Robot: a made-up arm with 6 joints.
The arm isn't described. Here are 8 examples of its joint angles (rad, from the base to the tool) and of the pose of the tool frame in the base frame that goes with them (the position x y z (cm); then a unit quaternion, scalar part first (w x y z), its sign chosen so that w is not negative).
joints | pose
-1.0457 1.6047 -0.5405 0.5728 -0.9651 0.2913 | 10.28 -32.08 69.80 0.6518 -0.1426 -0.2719 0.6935
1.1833 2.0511 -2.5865 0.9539 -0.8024 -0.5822 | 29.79 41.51 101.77 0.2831 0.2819 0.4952 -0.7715
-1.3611 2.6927 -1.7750 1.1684 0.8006 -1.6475 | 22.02 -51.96 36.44 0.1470 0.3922 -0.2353 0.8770
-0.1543 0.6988 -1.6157 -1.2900 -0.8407 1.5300 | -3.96 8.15 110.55 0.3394 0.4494 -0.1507 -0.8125
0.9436 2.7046 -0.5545 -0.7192 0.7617 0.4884 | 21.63 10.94 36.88 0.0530 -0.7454 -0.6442 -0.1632
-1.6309 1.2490 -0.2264 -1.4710 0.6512 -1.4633 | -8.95 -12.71 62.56 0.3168 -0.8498 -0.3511 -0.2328
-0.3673 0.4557 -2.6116 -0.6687 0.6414 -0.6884 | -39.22 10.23 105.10 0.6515 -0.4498 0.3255 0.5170
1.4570 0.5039 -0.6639 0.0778 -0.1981 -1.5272 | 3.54 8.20 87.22 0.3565 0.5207 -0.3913 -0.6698
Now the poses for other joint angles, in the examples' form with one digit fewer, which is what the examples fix.
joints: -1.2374 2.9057 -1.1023 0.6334 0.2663 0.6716
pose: 10.2 -26.3 20.8 0.581 0.332 -0.741 0.058
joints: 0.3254 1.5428 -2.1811 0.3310 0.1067 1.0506
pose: 39.3 10.5 108.2 0.352 0.096 0.615 -0.699
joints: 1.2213 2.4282 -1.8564 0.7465 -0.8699 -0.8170
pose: 32.6 58.4 63.4 0.314 0.077 -0.056 -0.945
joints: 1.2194 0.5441 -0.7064 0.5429 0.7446 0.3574
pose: 3.8 9.3 75.8 0.578 -0.466 0.155 -0.651
